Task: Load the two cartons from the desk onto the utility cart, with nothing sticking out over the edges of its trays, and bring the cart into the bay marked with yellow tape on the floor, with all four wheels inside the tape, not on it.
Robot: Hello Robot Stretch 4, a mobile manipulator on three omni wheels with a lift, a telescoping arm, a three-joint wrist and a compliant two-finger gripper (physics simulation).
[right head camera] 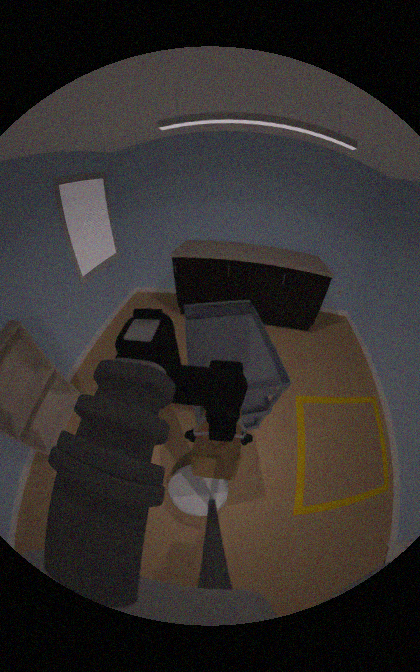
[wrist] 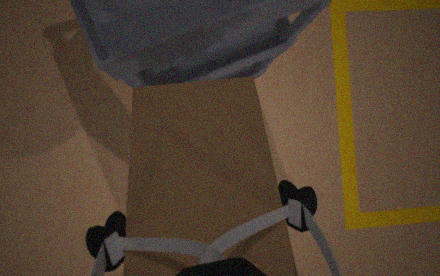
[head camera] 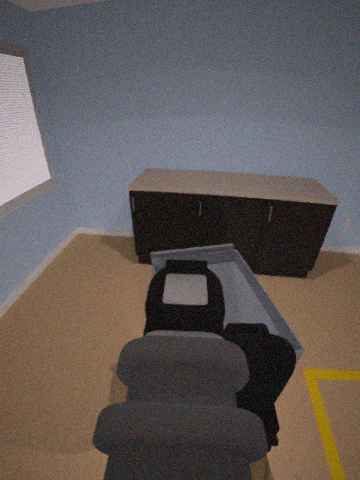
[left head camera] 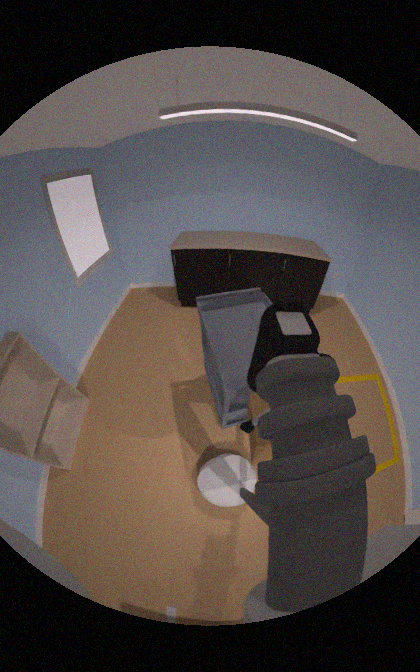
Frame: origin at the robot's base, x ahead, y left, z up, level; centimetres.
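Seen in the pictures: gripper, fingertip midpoint: (wrist: 205,212).
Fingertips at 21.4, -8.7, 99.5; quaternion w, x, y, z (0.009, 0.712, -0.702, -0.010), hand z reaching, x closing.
A point is followed by its place in that frame, as x, y, z.
My gripper (right head camera: 218,437) (wrist: 205,212) @(21.4, -8.7, 99.5) is shut on a brown carton (right head camera: 216,467) (wrist: 200,150) @(27.0, -9.1, 100.8) and holds it between its fingertips, at the near end of the cart. In the head camera view the fingertips are hidden by the wrist. The grey-blue utility cart (head camera: 242,287) @(88.7, -26.6, 76.7) (left head camera: 232,335) (right head camera: 220,335) (wrist: 190,30) @(44.2, -10.5, 83.7) stands at an angle in front of the long cabinet; the visible part of its top tray holds no carton. My arm covers part of it. The second carton and its place do not show. The yellow tape bay (head camera: 322,425) @(52.0, -84.2, -2.6) (left head camera: 389,420) (right head camera: 300,450) (wrist: 345,115) @(29.5, -83.7, -2.6) lies to the right of the cart.
A long dark cabinet (head camera: 230,225) @(189.0, -37.4, 55.8) (left head camera: 250,272) (right head camera: 250,287) with a light top stands against the back wall, close behind the cart. Beige furniture (left head camera: 30,410) (right head camera: 30,400) stands at the left wall. A white round disc (left head camera: 215,482) (right head camera: 187,495) is near the cart's near end.
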